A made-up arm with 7 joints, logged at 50 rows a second.
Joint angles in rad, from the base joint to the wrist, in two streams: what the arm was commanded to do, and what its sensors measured. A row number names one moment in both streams.
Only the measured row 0 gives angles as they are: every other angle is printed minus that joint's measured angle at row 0.
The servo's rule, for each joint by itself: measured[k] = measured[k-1] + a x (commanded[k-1-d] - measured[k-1]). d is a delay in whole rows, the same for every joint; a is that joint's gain. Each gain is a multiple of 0.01, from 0.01 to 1. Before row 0 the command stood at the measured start. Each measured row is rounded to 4 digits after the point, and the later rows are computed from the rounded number. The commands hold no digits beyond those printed.
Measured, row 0: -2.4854 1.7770 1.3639 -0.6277 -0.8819 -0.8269 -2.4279
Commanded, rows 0 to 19: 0.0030 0.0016 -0.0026 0.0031 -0.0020 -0.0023 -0.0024; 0.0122 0.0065 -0.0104 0.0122 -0.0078 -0.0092 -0.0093; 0.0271 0.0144 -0.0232 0.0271 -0.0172 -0.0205 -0.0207; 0.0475 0.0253 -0.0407 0.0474 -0.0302 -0.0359 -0.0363; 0.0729 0.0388 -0.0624 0.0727 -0.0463 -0.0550 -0.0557; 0.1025 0.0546 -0.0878 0.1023 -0.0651 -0.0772 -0.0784; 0.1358 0.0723 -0.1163 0.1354 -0.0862 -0.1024 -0.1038; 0.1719 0.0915 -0.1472 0.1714 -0.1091 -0.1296 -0.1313; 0.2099 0.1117 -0.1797 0.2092 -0.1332 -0.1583 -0.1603; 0.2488 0.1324 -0.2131 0.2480 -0.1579 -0.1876 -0.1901; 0.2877 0.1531 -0.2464 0.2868 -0.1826 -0.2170 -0.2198; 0.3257 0.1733 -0.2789 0.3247 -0.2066 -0.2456 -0.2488; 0.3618 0.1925 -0.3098 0.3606 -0.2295 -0.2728 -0.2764; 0.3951 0.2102 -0.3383 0.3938 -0.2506 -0.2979 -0.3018; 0.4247 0.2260 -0.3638 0.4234 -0.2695 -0.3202 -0.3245; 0.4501 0.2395 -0.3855 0.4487 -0.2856 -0.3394 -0.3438; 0.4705 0.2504 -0.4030 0.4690 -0.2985 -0.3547 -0.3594; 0.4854 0.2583 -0.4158 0.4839 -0.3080 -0.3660 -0.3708; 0.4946 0.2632 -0.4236 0.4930 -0.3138 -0.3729 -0.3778; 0.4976 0.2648 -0.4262 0.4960 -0.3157 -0.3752 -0.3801
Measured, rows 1 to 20: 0.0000 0.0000 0.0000 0.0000 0.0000 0.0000 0.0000; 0.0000 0.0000 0.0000 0.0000 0.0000 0.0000 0.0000; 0.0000 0.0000 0.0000 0.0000 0.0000 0.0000 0.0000; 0.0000 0.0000 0.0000 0.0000 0.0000 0.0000 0.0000; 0.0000 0.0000 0.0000 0.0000 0.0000 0.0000 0.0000; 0.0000 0.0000 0.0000 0.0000 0.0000 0.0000 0.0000; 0.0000 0.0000 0.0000 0.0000 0.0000 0.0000 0.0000; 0.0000 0.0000 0.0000 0.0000 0.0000 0.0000 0.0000; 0.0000 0.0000 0.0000 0.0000 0.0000 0.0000 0.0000; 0.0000 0.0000 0.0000 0.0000 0.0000 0.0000 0.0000; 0.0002 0.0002 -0.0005 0.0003 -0.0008 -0.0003 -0.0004; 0.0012 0.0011 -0.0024 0.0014 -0.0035 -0.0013 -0.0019; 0.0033 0.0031 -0.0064 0.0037 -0.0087 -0.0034 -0.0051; 0.0068 0.0064 -0.0129 0.0076 -0.0169 -0.0070 -0.0104; 0.0121 0.0113 -0.0223 0.0135 -0.0281 -0.0123 -0.0181; 0.0193 0.0178 -0.0347 0.0215 -0.0422 -0.0194 -0.0284; 0.0286 0.0260 -0.0502 0.0318 -0.0589 -0.0285 -0.0412; 0.0401 0.0358 -0.0686 0.0444 -0.0780 -0.0396 -0.0565; 0.0537 0.0472 -0.0897 0.0592 -0.0990 -0.0527 -0.0741; 0.0693 0.0600 -0.1131 0.0762 -0.1214 -0.0675 -0.0938
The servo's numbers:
d 10
a 0.08 0.15 0.19 0.09 0.38 0.11 0.17

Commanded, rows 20 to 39: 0.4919 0.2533 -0.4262 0.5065 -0.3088 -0.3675 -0.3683; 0.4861 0.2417 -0.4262 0.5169 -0.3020 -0.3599 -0.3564; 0.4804 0.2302 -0.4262 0.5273 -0.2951 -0.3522 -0.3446; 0.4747 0.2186 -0.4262 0.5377 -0.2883 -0.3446 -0.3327; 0.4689 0.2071 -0.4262 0.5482 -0.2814 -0.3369 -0.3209; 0.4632 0.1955 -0.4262 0.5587 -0.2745 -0.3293 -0.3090; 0.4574 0.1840 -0.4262 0.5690 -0.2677 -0.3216 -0.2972; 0.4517 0.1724 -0.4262 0.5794 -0.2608 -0.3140 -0.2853; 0.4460 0.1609 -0.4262 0.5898 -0.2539 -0.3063 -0.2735; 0.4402 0.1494 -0.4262 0.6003 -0.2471 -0.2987 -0.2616; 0.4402 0.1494 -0.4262 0.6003 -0.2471 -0.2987 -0.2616; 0.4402 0.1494 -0.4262 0.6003 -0.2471 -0.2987 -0.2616; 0.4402 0.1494 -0.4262 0.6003 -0.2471 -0.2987 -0.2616; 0.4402 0.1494 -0.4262 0.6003 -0.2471 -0.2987 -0.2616; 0.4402 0.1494 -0.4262 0.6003 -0.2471 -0.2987 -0.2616; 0.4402 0.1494 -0.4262 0.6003 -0.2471 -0.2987 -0.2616; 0.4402 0.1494 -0.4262 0.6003 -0.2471 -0.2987 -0.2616; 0.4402 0.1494 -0.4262 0.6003 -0.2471 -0.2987 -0.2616; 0.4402 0.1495 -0.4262 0.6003 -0.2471 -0.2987 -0.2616; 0.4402 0.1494 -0.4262 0.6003 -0.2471 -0.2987 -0.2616
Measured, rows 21 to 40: 0.0868 0.0740 -0.1384 0.0952 -0.1447 -0.0839 -0.1152; 0.1059 0.0889 -0.1651 0.1159 -0.1682 -0.1017 -0.1379; 0.1264 0.1044 -0.1926 0.1379 -0.1915 -0.1205 -0.1614; 0.1479 0.1203 -0.2203 0.1609 -0.2140 -0.1400 -0.1853; 0.1700 0.1362 -0.2476 0.1845 -0.2351 -0.1598 -0.2090; 0.1924 0.1517 -0.2738 0.2083 -0.2543 -0.1796 -0.2319; 0.2146 0.1665 -0.2983 0.2318 -0.2711 -0.1989 -0.2536; 0.2363 0.1803 -0.3206 0.2545 -0.2851 -0.2173 -0.2735; 0.2570 0.1927 -0.3402 0.2760 -0.2960 -0.2344 -0.2912; 0.2762 0.2035 -0.3565 0.2958 -0.3035 -0.2499 -0.3063; 0.2935 0.2110 -0.3697 0.3148 -0.3055 -0.2628 -0.3168; 0.3089 0.2156 -0.3804 0.3330 -0.3042 -0.2735 -0.3235; 0.3226 0.2178 -0.3891 0.3505 -0.3007 -0.2822 -0.3271; 0.3348 0.2179 -0.3961 0.3673 -0.2960 -0.2891 -0.3281; 0.3455 0.2163 -0.4018 0.3836 -0.2905 -0.2944 -0.3269; 0.3549 0.2132 -0.4064 0.3994 -0.2844 -0.2982 -0.3239; 0.3631 0.2088 -0.4102 0.4147 -0.2781 -0.3008 -0.3194; 0.3702 0.2033 -0.4132 0.4295 -0.2715 -0.3023 -0.3136; 0.3763 0.1969 -0.4157 0.4439 -0.2648 -0.3027 -0.3068; 0.3814 0.1898 -0.4177 0.4580 -0.2581 -0.3023 -0.2991
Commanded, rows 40 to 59: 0.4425 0.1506 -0.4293 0.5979 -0.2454 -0.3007 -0.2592; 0.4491 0.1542 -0.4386 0.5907 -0.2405 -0.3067 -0.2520; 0.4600 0.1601 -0.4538 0.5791 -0.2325 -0.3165 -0.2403; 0.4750 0.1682 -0.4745 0.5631 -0.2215 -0.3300 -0.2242; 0.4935 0.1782 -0.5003 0.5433 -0.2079 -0.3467 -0.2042; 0.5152 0.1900 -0.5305 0.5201 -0.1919 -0.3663 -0.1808; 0.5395 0.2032 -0.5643 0.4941 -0.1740 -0.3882 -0.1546; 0.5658 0.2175 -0.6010 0.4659 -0.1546 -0.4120 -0.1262; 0.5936 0.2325 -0.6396 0.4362 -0.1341 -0.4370 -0.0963; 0.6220 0.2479 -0.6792 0.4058 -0.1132 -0.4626 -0.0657; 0.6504 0.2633 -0.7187 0.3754 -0.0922 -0.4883 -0.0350; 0.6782 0.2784 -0.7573 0.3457 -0.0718 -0.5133 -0.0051; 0.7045 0.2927 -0.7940 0.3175 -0.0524 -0.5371 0.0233; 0.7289 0.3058 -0.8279 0.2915 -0.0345 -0.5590 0.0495; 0.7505 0.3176 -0.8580 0.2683 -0.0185 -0.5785 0.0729; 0.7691 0.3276 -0.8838 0.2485 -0.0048 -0.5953 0.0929; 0.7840 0.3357 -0.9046 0.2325 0.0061 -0.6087 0.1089; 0.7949 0.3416 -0.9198 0.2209 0.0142 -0.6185 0.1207; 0.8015 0.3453 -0.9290 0.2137 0.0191 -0.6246 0.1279; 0.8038 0.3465 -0.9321 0.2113 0.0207 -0.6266 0.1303
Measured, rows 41 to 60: 0.3861 0.1837 -0.4193 0.4708 -0.2539 -0.3019 -0.2927; 0.3904 0.1786 -0.4206 0.4825 -0.2513 -0.3015 -0.2874; 0.3944 0.1742 -0.4217 0.4931 -0.2497 -0.3012 -0.2830; 0.3981 0.1705 -0.4226 0.5027 -0.2487 -0.3009 -0.2794; 0.4015 0.1673 -0.4233 0.5115 -0.2481 -0.3007 -0.2764; 0.4046 0.1646 -0.4239 0.5195 -0.2477 -0.3005 -0.2739; 0.4074 0.1623 -0.4243 0.5268 -0.2475 -0.3003 -0.2718; 0.4100 0.1604 -0.4247 0.5334 -0.2473 -0.3001 -0.2701; 0.4124 0.1588 -0.4250 0.5394 -0.2472 -0.2999 -0.2687; 0.4146 0.1574 -0.4252 0.5449 -0.2472 -0.2998 -0.2675; 0.4168 0.1564 -0.4260 0.5497 -0.2465 -0.2999 -0.2661; 0.4194 0.1561 -0.4284 0.5534 -0.2442 -0.3006 -0.2637; 0.4226 0.1567 -0.4332 0.5557 -0.2398 -0.3023 -0.2597; 0.4268 0.1584 -0.4410 0.5564 -0.2328 -0.3053 -0.2537; 0.4321 0.1614 -0.4523 0.5552 -0.2233 -0.3099 -0.2453; 0.4387 0.1657 -0.4672 0.5520 -0.2114 -0.3161 -0.2343; 0.4468 0.1713 -0.4856 0.5468 -0.1972 -0.3240 -0.2208; 0.4563 0.1782 -0.5075 0.5395 -0.1810 -0.3337 -0.2047; 0.4673 0.1863 -0.5326 0.5302 -0.1632 -0.3451 -0.1863; 0.4797 0.1955 -0.5605 0.5190 -0.1442 -0.3580 -0.1658
